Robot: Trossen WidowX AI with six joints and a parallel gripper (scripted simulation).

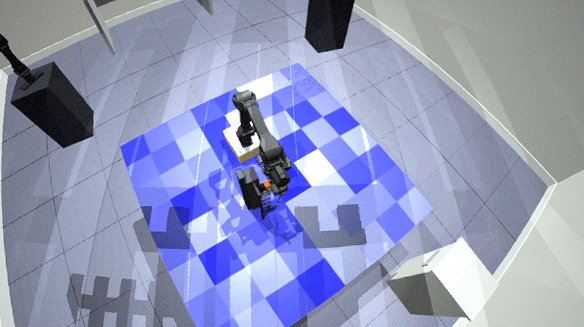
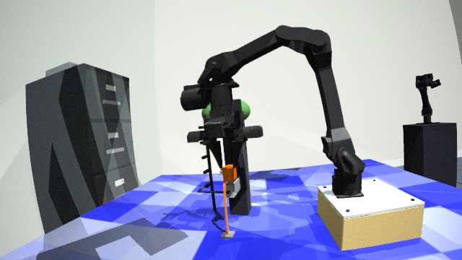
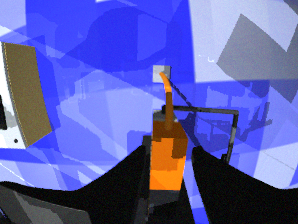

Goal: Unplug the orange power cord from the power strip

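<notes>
My gripper tip is 30 mm to the left of the orange plug and 10 mm above it. Also, from my gripper tip: grey anchor 50 mm to the left, 160 mm below.
</notes>
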